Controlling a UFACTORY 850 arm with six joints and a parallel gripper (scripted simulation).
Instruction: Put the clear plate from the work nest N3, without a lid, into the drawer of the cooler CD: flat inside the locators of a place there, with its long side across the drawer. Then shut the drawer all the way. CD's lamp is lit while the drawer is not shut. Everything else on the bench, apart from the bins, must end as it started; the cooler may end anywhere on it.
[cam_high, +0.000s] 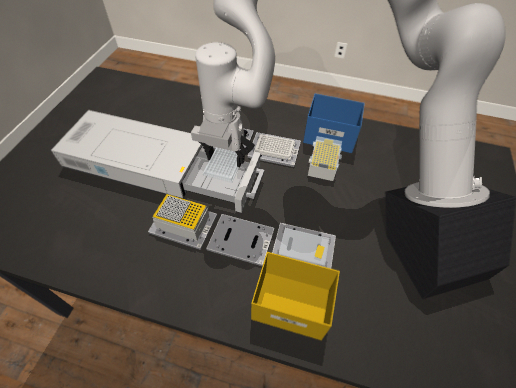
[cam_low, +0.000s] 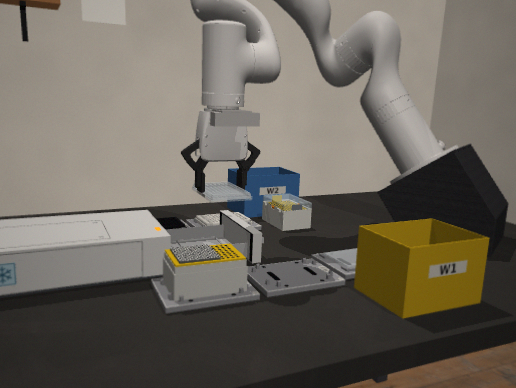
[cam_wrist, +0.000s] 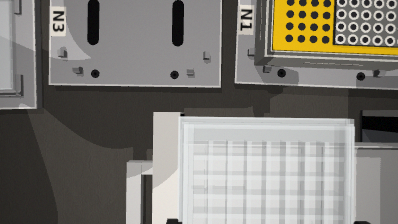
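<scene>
Now: the drawer 120 mm below my hand, 60 mm ahead of it and 30 mm to the right of it. Round my hand: white cooler CD 200 mm ahead, 120 mm below, 20 mm to the right; yellow-topped tip rack 150 mm to the left, 100 mm below, 70 mm ahead; clear well plate 10 mm below.
</scene>
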